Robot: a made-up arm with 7 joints.
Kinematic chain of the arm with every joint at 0, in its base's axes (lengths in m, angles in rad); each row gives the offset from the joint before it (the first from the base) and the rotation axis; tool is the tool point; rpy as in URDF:
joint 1: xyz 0 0 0.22 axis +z
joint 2: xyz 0 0 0 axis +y
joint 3: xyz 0 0 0.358 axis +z
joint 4: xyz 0.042 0 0 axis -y
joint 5: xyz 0.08 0 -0.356 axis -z
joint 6: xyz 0 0 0 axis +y
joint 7: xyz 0.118 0 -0.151 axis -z
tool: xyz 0 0 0 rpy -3.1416 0 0
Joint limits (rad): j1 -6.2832..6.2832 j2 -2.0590..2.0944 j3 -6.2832..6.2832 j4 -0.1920..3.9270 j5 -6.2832..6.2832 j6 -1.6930..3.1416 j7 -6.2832..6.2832
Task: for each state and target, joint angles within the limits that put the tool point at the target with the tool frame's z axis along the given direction. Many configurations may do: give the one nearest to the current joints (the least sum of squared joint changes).
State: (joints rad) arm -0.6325 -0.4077 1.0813 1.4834 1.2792 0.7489 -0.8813
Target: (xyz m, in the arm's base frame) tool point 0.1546 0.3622 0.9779 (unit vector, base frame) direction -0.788 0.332 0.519
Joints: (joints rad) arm -0.1948 0.2175 1.5087 2.2464 1.7628 1.2727 -0.8813
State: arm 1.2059 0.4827 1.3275 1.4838 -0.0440 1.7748 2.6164
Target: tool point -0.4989 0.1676 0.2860 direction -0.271 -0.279 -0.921
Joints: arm 1.3692 0.4780 1.5238 0.9352 -0.1864 0.7248 2.6164
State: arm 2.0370 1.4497 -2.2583 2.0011 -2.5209 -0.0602 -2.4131
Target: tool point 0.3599 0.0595 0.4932 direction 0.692 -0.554 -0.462
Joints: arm 1.6437 0.8085 -2.2357 1.4186 -2.6713 -0.8361 -2.4131
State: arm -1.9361 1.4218 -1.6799 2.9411 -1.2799 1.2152 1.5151
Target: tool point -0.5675 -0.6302 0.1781 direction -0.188 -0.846 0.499
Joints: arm -2.6160 1.4522 -2.1280 3.6514 -1.5169 0.7749 1.5151
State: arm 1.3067 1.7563 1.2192 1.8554 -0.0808 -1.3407 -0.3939
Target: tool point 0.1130 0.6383 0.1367 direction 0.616 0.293 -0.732
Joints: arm 1.2482 1.5888 1.7353 2.3050 0.6913 -1.6930 -0.3939
